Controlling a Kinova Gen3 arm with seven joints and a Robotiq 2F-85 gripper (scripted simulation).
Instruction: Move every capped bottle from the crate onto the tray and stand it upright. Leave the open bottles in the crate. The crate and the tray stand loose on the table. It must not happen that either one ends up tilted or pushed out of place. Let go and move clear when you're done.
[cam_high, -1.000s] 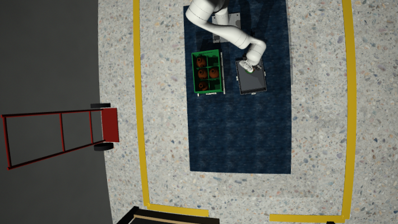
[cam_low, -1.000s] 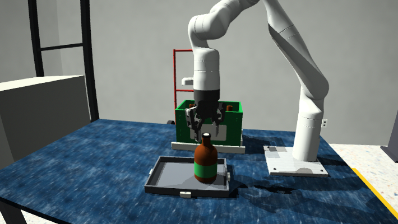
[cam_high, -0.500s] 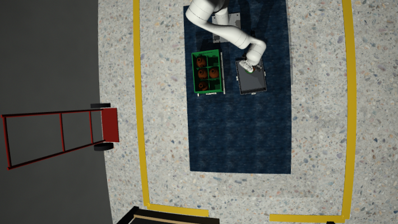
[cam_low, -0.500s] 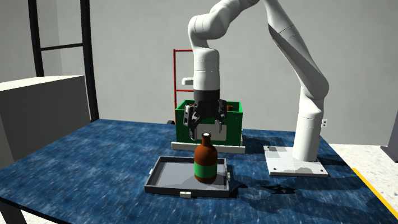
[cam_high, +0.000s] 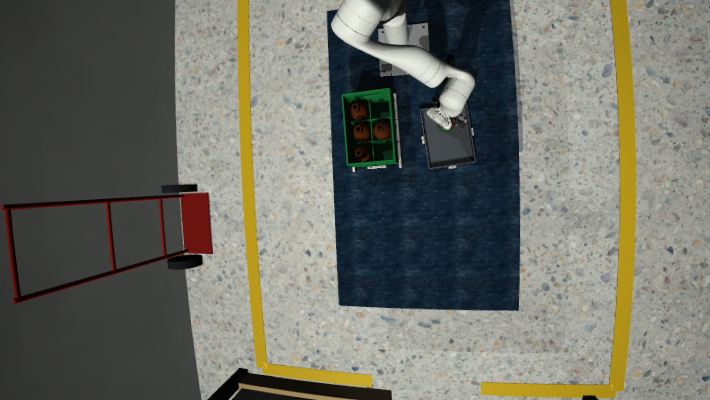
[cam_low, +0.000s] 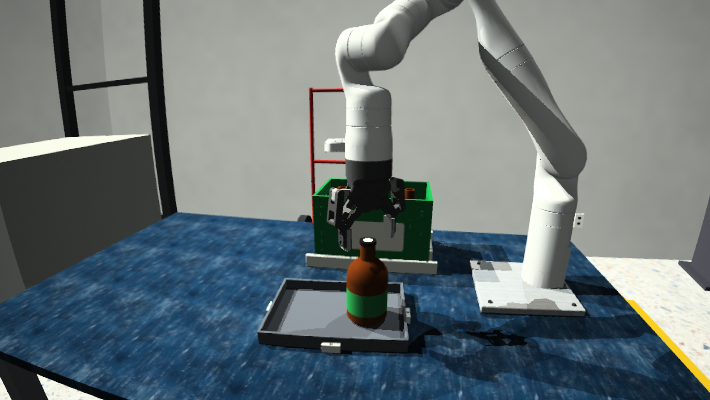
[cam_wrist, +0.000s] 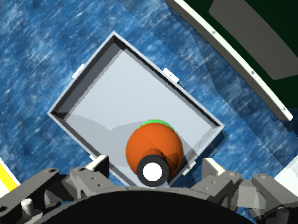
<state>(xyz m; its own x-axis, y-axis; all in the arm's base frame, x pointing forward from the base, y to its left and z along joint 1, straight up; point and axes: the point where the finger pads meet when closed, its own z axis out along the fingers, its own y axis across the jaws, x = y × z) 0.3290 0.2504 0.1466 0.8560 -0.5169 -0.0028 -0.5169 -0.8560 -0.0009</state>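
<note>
Right now the bottle is 70 mm below my hand. Round my hand: grey tray (150 mm below, 50 mm ahead, 20 mm to the left); green crate (280 mm to the right, 90 mm ahead, 80 mm below).
</note>
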